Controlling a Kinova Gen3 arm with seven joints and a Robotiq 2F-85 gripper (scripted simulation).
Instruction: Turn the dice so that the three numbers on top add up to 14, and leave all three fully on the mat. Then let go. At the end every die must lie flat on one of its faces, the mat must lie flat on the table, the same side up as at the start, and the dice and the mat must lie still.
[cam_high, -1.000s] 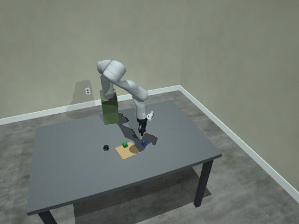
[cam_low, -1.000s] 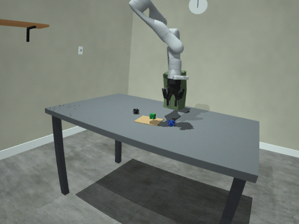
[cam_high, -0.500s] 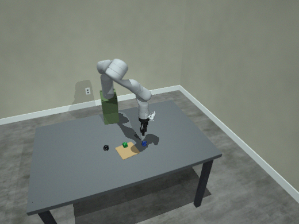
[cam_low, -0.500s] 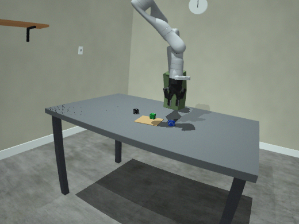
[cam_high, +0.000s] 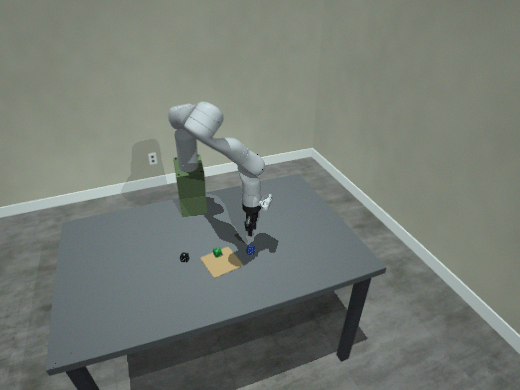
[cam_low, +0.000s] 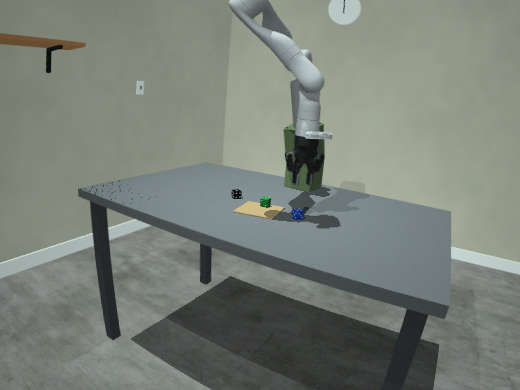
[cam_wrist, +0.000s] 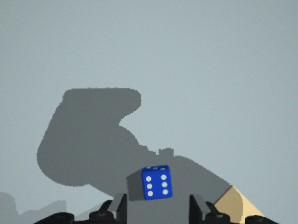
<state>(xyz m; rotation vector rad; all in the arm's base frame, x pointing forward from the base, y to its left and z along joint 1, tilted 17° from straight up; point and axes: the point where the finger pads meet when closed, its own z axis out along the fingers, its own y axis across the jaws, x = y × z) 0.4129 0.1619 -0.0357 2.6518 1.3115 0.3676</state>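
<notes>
Now: hand 1 cm to the left of the blue die and 12 cm above it. Round my hand: tan mat (15 cm to the right, 13 cm below); then black die (7 cm behind, 29 cm to the right, 12 cm below); then green die (4 cm behind, 15 cm to the right, 12 cm below).
</notes>
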